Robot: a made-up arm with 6 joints. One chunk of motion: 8 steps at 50 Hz.
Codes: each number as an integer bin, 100 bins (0 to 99) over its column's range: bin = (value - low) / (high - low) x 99, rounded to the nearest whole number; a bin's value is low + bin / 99 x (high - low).
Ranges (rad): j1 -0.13..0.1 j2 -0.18..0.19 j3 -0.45..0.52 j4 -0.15..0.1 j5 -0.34..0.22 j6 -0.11..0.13
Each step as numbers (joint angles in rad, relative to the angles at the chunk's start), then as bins.
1 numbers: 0.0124 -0.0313 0.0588 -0.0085 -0.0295 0.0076
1 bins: 61 40 52 56 55 49
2 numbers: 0.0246 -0.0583 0.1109 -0.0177 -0.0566 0.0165
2 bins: 67 33 57 52 50 52
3 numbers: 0.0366 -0.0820 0.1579 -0.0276 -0.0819 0.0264
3 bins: 72 26 62 48 46 56
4 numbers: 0.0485 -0.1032 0.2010 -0.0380 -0.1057 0.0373
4 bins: 77 21 66 44 41 61
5 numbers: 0.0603 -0.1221 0.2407 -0.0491 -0.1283 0.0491
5 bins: 82 15 70 40 37 66
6 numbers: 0.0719 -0.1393 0.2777 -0.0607 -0.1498 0.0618
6 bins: 87 11 74 35 34 71
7 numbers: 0.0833 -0.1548 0.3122 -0.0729 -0.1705 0.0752
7 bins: 92 7 78 31 30 76
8 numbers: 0.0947 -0.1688 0.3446 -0.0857 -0.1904 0.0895
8 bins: 97 3 81 25 26 82
